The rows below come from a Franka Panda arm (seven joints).
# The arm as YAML. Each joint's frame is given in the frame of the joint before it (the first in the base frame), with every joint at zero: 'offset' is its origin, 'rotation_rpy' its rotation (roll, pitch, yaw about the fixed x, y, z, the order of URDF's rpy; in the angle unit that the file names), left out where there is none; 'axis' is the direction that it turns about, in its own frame. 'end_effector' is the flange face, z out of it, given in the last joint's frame.
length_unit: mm
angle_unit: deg
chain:
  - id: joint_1
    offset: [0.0, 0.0, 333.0]
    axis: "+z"
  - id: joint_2
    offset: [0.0, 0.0, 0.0]
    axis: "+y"
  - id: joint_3
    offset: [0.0, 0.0, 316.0]
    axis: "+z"
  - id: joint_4
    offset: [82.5, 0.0, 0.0]
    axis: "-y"
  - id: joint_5
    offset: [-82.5, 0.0, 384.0]
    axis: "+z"
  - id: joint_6
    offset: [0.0, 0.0, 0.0]
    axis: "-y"
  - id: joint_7
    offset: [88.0, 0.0, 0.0]
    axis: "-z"
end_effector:
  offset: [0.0, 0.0, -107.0]
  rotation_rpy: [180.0, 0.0, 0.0]
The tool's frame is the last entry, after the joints.
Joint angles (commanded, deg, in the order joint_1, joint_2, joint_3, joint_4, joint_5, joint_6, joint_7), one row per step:
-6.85 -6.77 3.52 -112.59 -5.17 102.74 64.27
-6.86 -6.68 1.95 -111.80 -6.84 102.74 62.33
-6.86 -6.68 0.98 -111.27 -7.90 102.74 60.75
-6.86 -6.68 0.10 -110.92 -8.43 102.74 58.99
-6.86 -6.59 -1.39 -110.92 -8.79 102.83 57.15
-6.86 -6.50 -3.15 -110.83 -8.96 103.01 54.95
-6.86 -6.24 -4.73 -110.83 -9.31 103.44 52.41
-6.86 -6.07 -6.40 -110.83 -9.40 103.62 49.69
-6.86 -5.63 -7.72 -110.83 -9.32 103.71 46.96
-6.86 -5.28 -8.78 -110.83 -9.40 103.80 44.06
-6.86 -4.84 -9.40 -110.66 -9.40 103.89 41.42
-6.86 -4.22 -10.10 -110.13 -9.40 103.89 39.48
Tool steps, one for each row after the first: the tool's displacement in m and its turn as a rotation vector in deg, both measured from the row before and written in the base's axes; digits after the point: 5 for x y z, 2 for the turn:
0.00071 -0.01738 0.00605 -1.36 -0.40 0.81
0.00004 -0.01075 0.00461 -0.88 -0.25 0.88
-0.00040 -0.00911 0.00301 -0.37 -0.06 1.00
-0.00173 -0.01452 -0.00067 -0.09 0.28 0.44
-0.00222 -0.01674 0.00011 0.11 0.14 0.50
-0.00152 -0.01531 -0.00182 -0.07 0.24 1.09
-0.00289 -0.01564 -0.00147 0.21 0.37 1.08
-0.00163 -0.01220 -0.00408 0.39 0.69 1.38
-0.00156 -0.00995 -0.00320 0.23 0.65 1.85
0.00022 -0.00596 -0.00256 0.22 0.53 2.00
0.00112 -0.00701 -0.00136 0.12 0.35 1.21

